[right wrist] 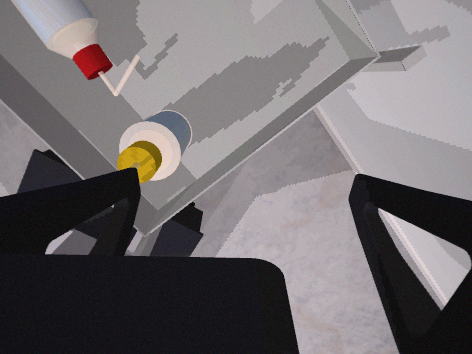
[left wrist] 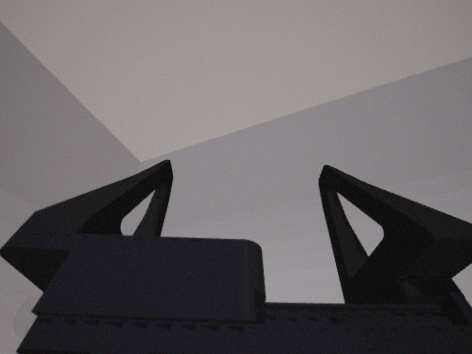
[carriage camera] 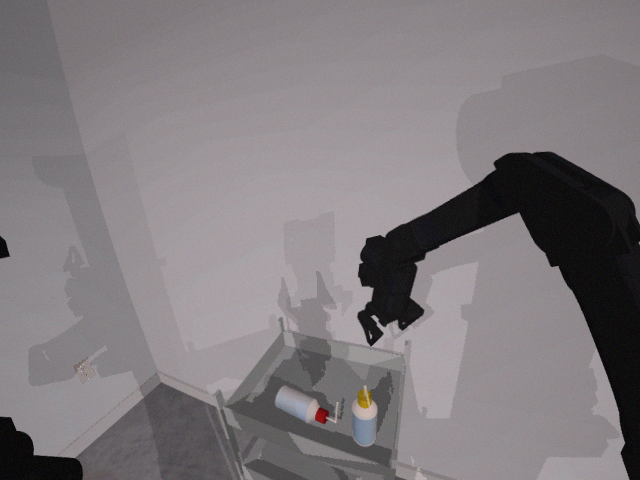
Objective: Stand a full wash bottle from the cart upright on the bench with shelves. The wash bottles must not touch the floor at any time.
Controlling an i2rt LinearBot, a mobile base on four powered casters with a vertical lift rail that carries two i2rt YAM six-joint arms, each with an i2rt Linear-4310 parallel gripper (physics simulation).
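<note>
My left gripper is there in the pictures, and so are my right gripper and a grey cart. In the right wrist view my right gripper can be seen too.
</note>
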